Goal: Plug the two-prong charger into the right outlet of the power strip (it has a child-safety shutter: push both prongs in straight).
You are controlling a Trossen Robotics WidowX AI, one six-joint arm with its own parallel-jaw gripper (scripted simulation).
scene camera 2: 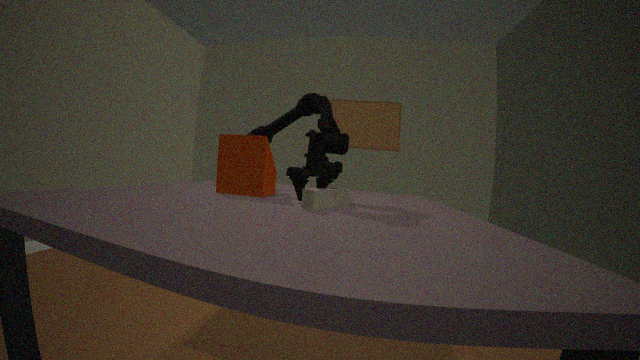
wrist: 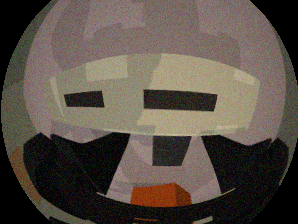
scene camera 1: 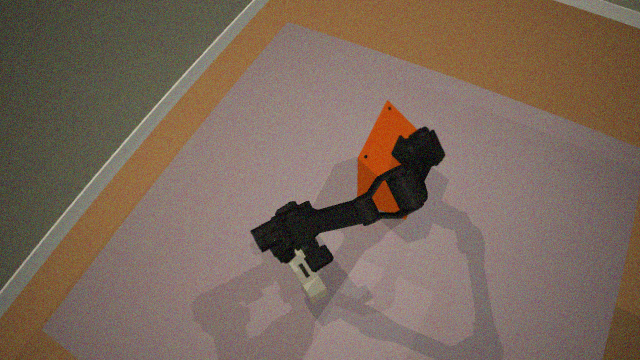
Path:
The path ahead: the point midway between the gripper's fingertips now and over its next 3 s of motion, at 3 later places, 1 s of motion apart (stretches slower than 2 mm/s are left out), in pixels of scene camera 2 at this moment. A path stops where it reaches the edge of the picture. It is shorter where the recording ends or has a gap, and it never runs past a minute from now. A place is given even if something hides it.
The gripper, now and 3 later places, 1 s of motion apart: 309, 200; 307, 199; 301, 199; 298, 194

